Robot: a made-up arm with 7 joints. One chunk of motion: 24 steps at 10 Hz.
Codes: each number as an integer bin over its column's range. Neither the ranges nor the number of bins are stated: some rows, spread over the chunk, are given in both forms.
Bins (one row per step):
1: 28 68 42 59 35 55 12
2: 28 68 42 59 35 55 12
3: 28 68 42 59 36 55 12
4: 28 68 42 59 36 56 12
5: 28 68 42 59 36 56 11
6: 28 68 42 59 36 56 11
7: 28 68 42 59 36 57 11
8: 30 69 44 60 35 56 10
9: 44 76 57 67 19 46 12
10: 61 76 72 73 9 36 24
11: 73 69 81 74 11 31 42
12: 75 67 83 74 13 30 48
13: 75 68 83 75 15 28 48
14: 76 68 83 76 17 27 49
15: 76 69 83 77 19 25 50
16: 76 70 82 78 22 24 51
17: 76 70 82 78 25 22 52
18: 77 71 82 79 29 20 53
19: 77 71 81 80 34 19 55
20: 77 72 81 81 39 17 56
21: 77 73 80 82 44 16 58
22: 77 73 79 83 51 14 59
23: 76 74 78 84 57 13 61
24: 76 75 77 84 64 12 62
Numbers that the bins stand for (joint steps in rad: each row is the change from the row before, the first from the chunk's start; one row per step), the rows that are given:
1: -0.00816 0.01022 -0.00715 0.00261 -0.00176 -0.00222 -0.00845
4: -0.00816 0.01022 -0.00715 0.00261 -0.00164 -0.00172 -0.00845
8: -0.00703 0.01067 -0.00578 0.00309 -0.00176 -0.00172 -0.00888
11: 0.01729 0.01067 0.01964 0.00988 -0.00467 -0.01434 -0.00209
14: 0.01899 0.01022 0.02101 0.01085 -0.00394 -0.01636 -0.00061
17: 0.01899 0.01111 0.02032 0.01182 -0.00297 -0.01889 0.00003
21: 0.01956 0.01244 0.01895 0.01376 -0.00067 -0.02192 0.00130
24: 0.01899 0.01333 0.01689 0.01473 0.00176 -0.02394 0.00215
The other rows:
2: -0.00816 0.01022 -0.00715 0.00261 -0.00176 -0.00222 -0.00845
3: -0.00816 0.01022 -0.00715 0.00261 -0.00164 -0.00222 -0.00845
5: -0.00816 0.01022 -0.00715 0.00261 -0.00164 -0.00172 -0.00867
6: -0.00816 0.01022 -0.00715 0.00261 -0.00164 -0.00172 -0.00867
7: -0.00816 0.01022 -0.00715 0.00261 -0.00164 -0.00121 -0.00867
9: 0.00089 0.01378 0.00315 0.00648 -0.00370 -0.00677 -0.00845
10: 0.01051 0.01378 0.01345 0.00939 -0.00491 -0.01182 -0.00591
12: 0.01842 0.00978 0.02101 0.00988 -0.00442 -0.01485 -0.00082
13: 0.01842 0.01022 0.02101 0.01036 -0.00418 -0.01586 -0.00082
15: 0.01899 0.01067 0.02101 0.01133 -0.00370 -0.01737 -0.00039
16: 0.01899 0.01111 0.02032 0.01182 -0.00333 -0.01788 -0.00018
18: 0.01956 0.01156 0.02032 0.01230 -0.00248 -0.01990 0.00024
19: 0.01956 0.01156 0.01964 0.01279 -0.00188 -0.02040 0.00067
20: 0.01956 0.01200 0.01964 0.01327 -0.00127 -0.02141 0.00088
22: 0.01956 0.01244 0.01826 0.01424 0.00018 -0.02293 0.00152
23: 0.01899 0.01289 0.01758 0.01473 0.00091 -0.02343 0.00194

